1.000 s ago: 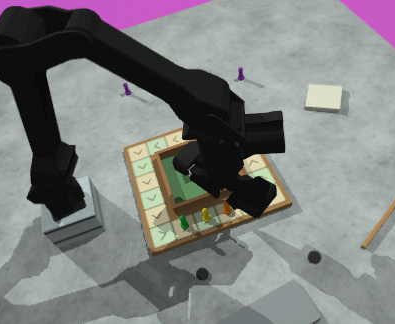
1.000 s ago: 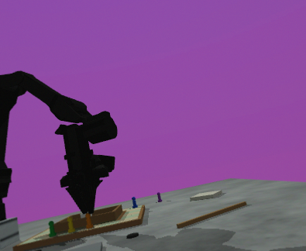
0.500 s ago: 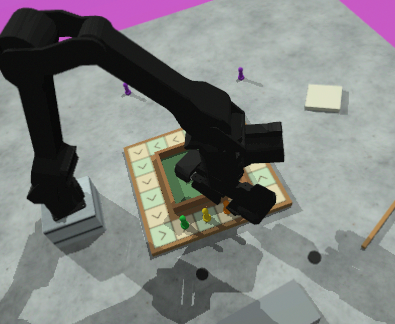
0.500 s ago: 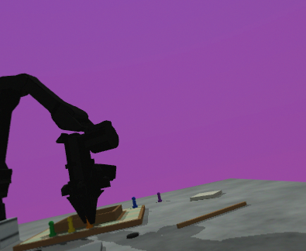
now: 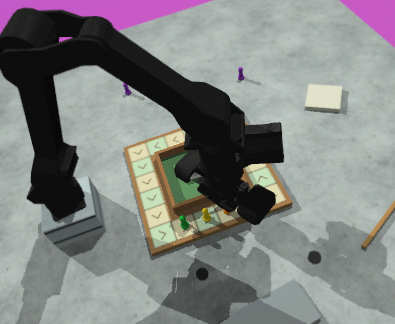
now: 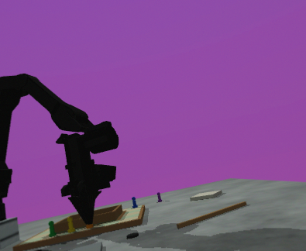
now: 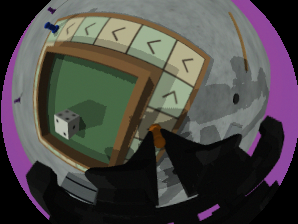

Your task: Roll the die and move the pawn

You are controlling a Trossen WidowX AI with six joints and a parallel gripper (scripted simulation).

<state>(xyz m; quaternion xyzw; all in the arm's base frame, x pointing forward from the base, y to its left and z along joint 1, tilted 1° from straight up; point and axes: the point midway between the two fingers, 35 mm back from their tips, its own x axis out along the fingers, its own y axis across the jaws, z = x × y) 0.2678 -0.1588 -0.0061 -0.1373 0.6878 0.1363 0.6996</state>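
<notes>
My gripper tip is 40 mm past the yellow pawn, 10 mm to the right of it and 10 mm below it. Also, from my gripper tip: white die 120 mm to the left, 10 mm behind, 10 mm above; then green pawn 90 mm behind, 20 mm to the left, 10 mm above; then orange pawn 10 mm above.
</notes>
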